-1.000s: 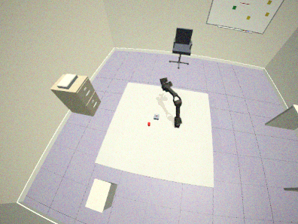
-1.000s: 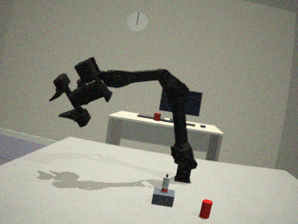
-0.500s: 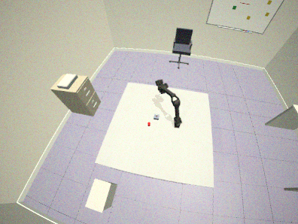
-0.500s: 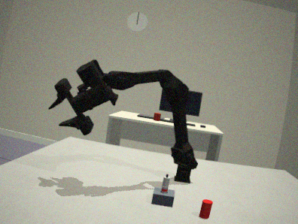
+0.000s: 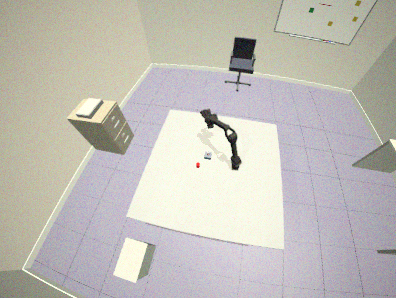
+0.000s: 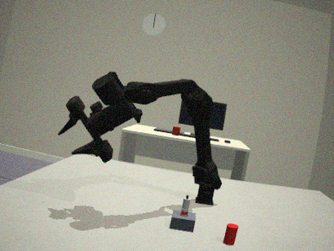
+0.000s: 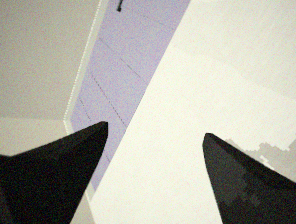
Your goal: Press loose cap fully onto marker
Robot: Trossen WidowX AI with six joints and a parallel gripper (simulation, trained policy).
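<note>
Now: the red cap 47 cm to the left of my gripper tip, 16 cm below it and 2 cm ahead of it. Round my gripper tip: grey holder block: 35 cm to the left, 17 cm below, 5 cm behind.
</note>
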